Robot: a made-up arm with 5 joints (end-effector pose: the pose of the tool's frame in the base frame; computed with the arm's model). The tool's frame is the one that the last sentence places. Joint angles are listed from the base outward.
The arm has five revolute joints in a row. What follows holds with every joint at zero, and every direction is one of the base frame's. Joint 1 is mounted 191 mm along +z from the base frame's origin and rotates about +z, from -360 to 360 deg. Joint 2 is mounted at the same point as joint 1 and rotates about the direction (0, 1, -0.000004), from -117.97 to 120 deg. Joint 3 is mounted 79 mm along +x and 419 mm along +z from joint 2 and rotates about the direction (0, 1, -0.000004), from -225 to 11 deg. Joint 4 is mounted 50 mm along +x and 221 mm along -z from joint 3 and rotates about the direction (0, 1, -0.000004), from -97 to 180 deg. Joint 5 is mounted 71 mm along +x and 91 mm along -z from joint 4 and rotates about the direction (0, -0.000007, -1), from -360 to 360 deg. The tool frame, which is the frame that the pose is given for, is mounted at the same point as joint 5; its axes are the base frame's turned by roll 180, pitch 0 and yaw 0 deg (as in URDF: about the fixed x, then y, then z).
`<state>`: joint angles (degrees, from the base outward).
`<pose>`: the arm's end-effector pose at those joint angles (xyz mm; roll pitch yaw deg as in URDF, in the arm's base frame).
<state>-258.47 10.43 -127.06 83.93 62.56</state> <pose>-87.5 428.8 694.3 -150.33 -14.42 35.13</pose>
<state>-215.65 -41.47 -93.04 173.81 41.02</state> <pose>80.0 -57.4 632.5 151.76 28.55 96.01</pose>
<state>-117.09 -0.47 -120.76 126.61 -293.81</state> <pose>-137.0 -267.8 670.7 175.08 2.17 176.63</pose>
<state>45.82 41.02 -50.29 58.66 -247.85</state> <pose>276.5 284.5 132.1 132.79 -16.63 -59.02</pose>
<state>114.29 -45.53 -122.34 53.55 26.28</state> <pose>79.2 -175.4 869.6 -44.41 -54.79 -15.54</pose>
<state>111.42 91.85 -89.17 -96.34 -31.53</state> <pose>-198.0 504.7 -47.9 83.03 -58.28 -152.64</pose>
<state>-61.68 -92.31 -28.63 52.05 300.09</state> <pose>-70.0 129.9 443.0 114.05 -27.89 16.53</pose>
